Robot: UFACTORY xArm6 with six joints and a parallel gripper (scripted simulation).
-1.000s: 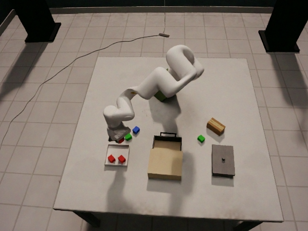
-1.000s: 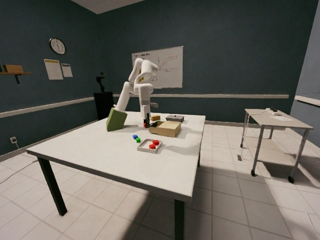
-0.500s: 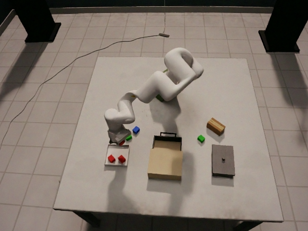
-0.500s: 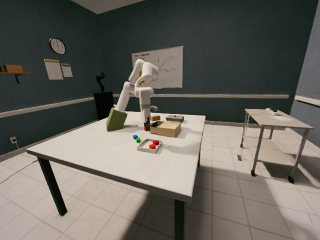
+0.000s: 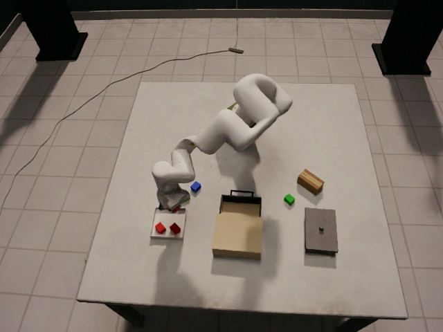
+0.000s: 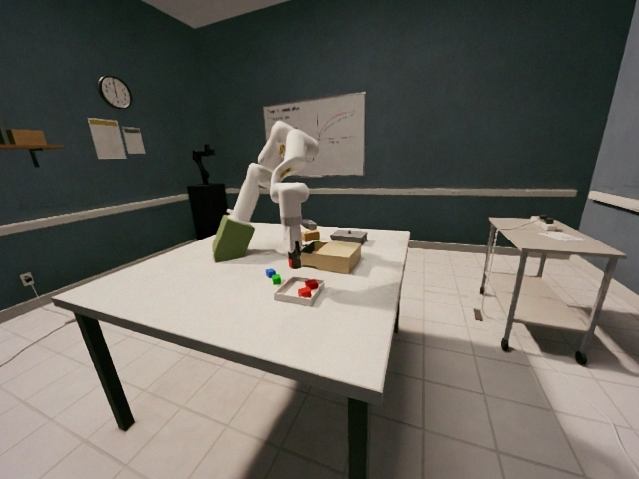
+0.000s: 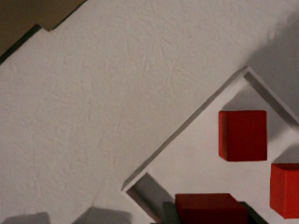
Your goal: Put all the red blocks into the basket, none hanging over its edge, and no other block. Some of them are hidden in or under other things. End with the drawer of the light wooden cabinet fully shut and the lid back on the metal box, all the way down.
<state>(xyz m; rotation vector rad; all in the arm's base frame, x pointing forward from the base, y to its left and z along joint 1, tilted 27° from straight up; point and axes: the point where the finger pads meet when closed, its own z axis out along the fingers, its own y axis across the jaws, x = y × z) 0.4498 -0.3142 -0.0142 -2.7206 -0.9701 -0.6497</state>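
Right now the white basket is 10 cm below my hand, 4 cm to the right of it and 3 cm ahead of it. Also, from my hand: blue block: 15 cm behind, 10 cm below, 7 cm to the left; then light wooden cabinet: 28 cm to the left, 7 cm below, 5 cm ahead; then drawer: 28 cm to the left, 7 cm below, 1 cm behind.
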